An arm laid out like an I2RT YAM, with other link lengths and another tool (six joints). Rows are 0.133 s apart.
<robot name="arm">
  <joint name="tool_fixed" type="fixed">
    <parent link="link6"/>
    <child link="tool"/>
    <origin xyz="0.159 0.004 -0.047" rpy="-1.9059 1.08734 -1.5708"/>
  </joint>
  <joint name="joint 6" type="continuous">
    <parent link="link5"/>
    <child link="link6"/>
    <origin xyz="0.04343 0 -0.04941"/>
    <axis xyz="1 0 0"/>
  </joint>
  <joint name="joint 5" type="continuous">
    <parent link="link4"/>
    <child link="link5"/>
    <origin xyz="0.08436 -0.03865 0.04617"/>
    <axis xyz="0 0 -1"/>
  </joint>
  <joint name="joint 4" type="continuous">
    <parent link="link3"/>
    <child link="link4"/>
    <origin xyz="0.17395 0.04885 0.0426"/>
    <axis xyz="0 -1 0"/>
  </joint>
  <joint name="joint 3" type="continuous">
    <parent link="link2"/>
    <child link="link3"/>
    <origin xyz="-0.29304 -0.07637 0"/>
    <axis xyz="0 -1 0"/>
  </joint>
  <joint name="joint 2" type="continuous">
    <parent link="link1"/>
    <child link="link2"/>
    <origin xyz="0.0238 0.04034 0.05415"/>
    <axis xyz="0 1 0"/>
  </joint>
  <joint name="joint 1" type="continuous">
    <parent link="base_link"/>
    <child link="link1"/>
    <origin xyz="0 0 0.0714"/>
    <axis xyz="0 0 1"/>
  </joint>
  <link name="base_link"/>
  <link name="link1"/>
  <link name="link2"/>
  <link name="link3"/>
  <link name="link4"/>
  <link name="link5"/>
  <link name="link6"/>
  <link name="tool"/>
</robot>
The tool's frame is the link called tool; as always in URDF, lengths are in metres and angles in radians. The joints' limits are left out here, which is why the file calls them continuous.
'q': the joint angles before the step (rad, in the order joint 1, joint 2, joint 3, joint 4, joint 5, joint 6). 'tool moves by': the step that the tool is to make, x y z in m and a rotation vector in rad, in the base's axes. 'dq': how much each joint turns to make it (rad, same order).
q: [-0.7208, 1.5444, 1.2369, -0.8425, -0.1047, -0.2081]
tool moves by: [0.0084, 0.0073, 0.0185, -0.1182, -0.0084, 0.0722]
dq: [0.1157, -0.0787, -0.0008, 0.0015, 0.0981, -0.0003]
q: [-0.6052, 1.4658, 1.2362, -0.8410, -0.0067, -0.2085]
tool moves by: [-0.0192, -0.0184, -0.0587, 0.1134, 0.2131, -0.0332]
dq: [-0.0755, 0.2413, -0.0038, 0.0067, 0.0187, -0.0526]
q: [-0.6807, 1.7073, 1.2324, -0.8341, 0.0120, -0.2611]
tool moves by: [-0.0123, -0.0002, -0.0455, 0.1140, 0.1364, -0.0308]
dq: [-0.0309, 0.1919, -0.0003, 0.0144, 0.0000, 0.0000]
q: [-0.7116, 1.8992, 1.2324, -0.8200, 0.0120, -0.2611]
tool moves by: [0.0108, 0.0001, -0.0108, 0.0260, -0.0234, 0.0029]
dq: [0.0001, 0.0400, -0.0005, 0.0412, -0.0351, 0.0001]
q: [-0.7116, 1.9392, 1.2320, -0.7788, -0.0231, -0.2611]
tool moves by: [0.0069, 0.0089, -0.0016, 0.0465, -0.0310, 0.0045]
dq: [-0.0001, 0.0073, 0.0003, 0.0001, -0.0556, -0.0001]
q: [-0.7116, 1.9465, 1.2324, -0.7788, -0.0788, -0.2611]
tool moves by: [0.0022, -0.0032, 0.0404, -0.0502, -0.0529, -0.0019]
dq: [-0.0011, -0.1079, 0.0825, -0.1176, 0.0035, 0.0004]
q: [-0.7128, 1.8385, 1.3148, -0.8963, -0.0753, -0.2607]
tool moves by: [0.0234, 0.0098, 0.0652, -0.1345, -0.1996, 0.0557]
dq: [0.0665, -0.2273, 0.0438, -0.0300, -0.0172, 0.0157]
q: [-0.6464, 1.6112, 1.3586, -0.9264, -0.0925, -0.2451]
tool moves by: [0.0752, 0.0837, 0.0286, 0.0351, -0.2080, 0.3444]
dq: [0.2774, -0.0614, 0.0000, 0.1027, -0.1476, -0.0007]
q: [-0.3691, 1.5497, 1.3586, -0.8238, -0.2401, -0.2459]
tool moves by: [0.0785, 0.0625, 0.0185, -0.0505, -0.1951, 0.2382]
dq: [0.2391, 0.0456, 0.0000, 0.2466, 0.0007, -0.0004]
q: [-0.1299, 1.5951, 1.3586, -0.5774, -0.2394, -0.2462]
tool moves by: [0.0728, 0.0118, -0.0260, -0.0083, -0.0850, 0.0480]
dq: [0.0477, 0.1896, -0.0001, 0.2752, -0.0007, 0.0003]
